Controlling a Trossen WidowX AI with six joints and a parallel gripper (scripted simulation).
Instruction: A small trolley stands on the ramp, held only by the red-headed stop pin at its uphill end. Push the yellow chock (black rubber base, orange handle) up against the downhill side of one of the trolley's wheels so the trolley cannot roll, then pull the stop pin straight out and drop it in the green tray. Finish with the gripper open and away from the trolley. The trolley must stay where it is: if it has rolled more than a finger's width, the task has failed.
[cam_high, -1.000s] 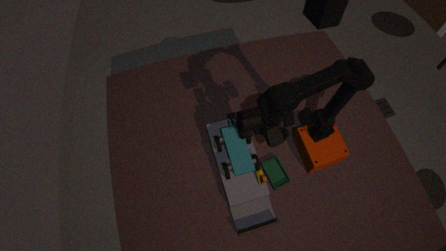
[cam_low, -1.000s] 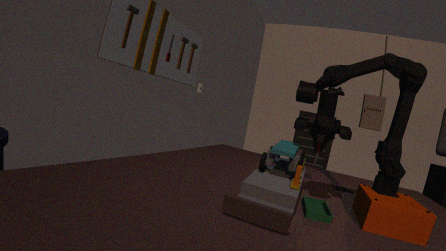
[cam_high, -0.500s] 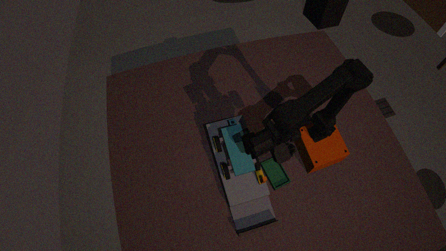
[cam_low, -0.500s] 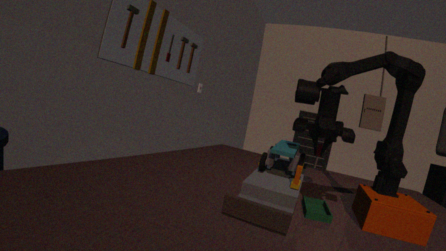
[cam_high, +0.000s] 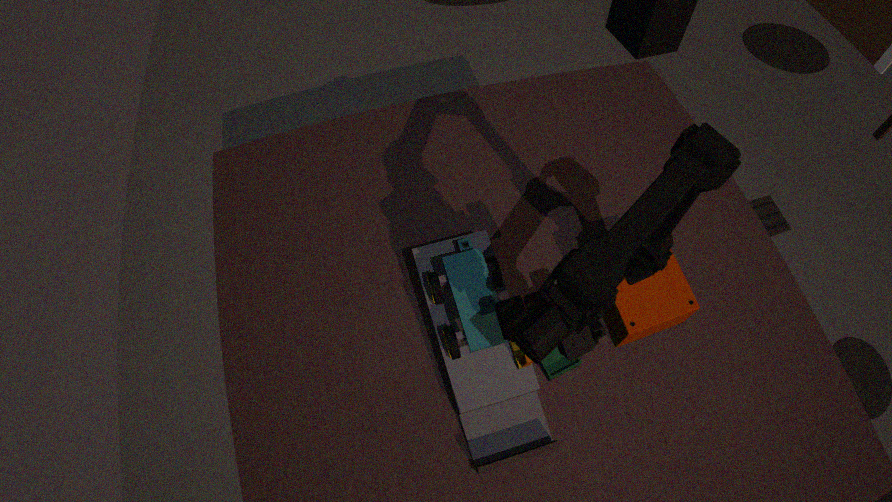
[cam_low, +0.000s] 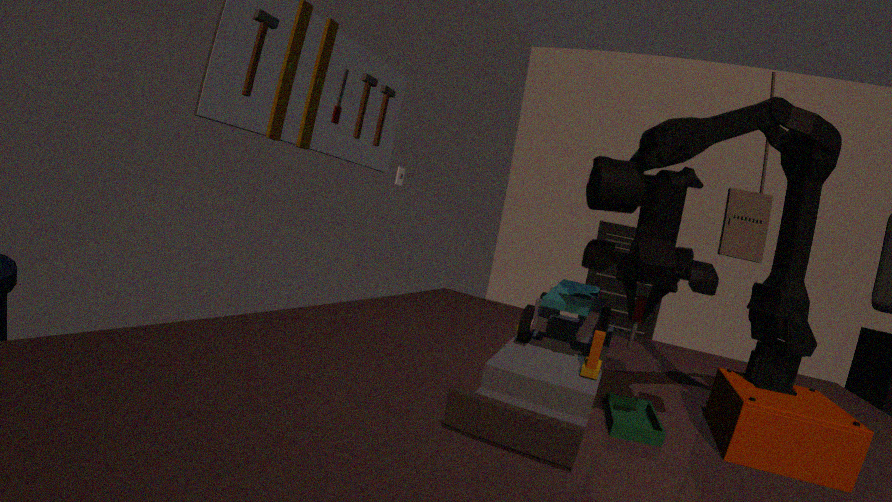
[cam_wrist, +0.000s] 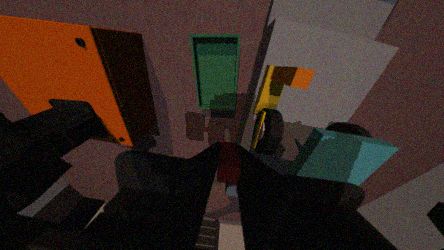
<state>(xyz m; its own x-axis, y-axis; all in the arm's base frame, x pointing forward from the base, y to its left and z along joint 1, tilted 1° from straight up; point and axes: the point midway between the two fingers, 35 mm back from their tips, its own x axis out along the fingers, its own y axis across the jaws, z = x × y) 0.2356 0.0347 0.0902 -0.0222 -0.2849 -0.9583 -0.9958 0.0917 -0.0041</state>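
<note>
Now: the green tray 30 mm behind my gripper tip, 40 mm to the left of it and 150 mm below it. The rest, counted from my gripper tip: red-headed stop pin (right at my gripper tip); then yellow chock (50 mm ahead, 40 mm to the left, 60 mm below); then trolley (100 mm ahead, 60 mm to the right, 30 mm below).
</note>
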